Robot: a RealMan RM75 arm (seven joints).
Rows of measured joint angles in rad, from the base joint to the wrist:
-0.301, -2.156, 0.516, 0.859, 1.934, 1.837, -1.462
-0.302, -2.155, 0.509, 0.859, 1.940, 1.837, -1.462
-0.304, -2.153, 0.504, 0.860, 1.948, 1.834, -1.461
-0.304, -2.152, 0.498, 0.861, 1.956, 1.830, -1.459
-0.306, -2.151, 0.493, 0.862, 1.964, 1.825, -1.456
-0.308, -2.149, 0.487, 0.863, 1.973, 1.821, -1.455
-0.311, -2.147, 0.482, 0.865, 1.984, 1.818, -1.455
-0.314, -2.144, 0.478, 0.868, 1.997, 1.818, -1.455
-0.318, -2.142, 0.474, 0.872, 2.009, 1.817, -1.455
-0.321, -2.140, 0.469, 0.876, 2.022, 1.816, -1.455
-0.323, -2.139, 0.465, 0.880, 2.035, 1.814, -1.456
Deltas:
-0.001, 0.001, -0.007, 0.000, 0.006, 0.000, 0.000
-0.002, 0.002, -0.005, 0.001, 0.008, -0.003, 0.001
0.000, 0.001, -0.006, 0.001, 0.008, -0.004, 0.002
-0.002, 0.001, -0.005, 0.001, 0.008, -0.005, 0.003
-0.002, 0.002, -0.006, 0.001, 0.009, -0.004, 0.001
-0.003, 0.002, -0.005, 0.002, 0.011, -0.003, 0.000
-0.003, 0.003, -0.004, 0.003, 0.013, 0.000, 0.000
-0.004, 0.002, -0.004, 0.004, 0.012, -0.001, 0.000
-0.003, 0.002, -0.005, 0.004, 0.013, -0.001, 0.000
-0.002, 0.001, -0.004, 0.004, 0.013, -0.002, -0.001

